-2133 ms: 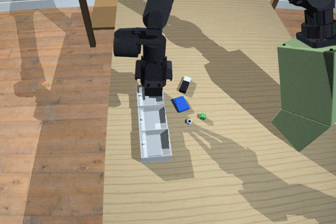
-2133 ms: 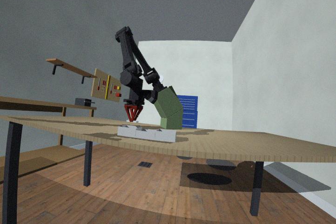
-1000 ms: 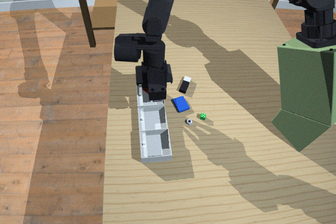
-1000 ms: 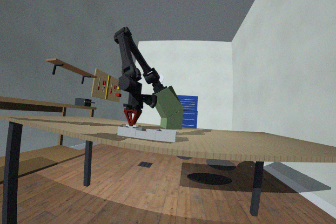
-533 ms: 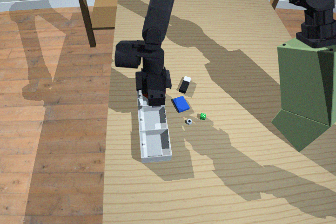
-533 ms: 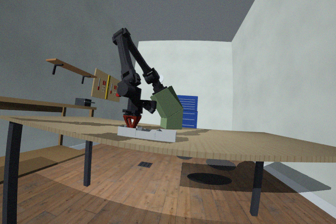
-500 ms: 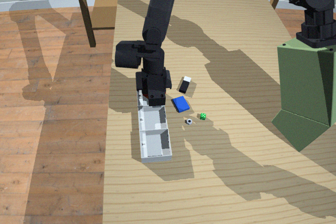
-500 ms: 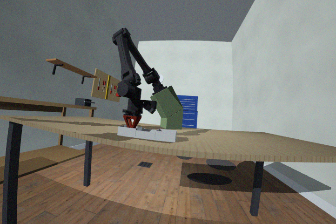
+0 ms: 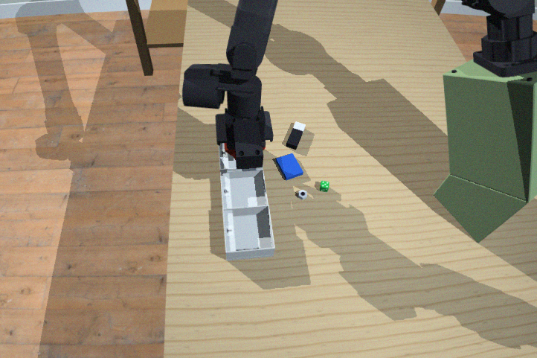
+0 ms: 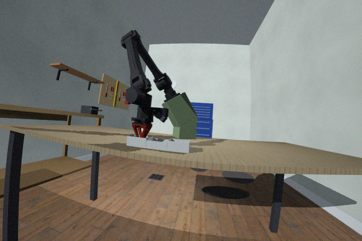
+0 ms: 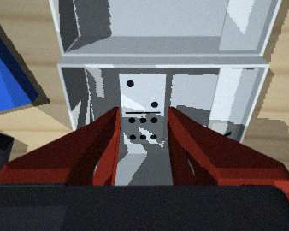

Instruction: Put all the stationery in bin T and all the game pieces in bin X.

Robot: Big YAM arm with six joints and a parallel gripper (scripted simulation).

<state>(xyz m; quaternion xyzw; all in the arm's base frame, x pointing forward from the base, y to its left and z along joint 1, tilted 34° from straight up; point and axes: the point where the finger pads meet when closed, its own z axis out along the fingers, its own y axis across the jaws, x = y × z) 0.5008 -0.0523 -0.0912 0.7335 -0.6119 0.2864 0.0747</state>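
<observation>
Right now the white domino is 1 cm below my hand. The rest, counted from my hand: grey bin tray 8 cm to the left, 1 cm below; black-and-white eraser 12 cm behind, 7 cm to the right, 2 cm below; flat blue block 9 cm behind, 2 cm to the left, 2 cm below.
</observation>
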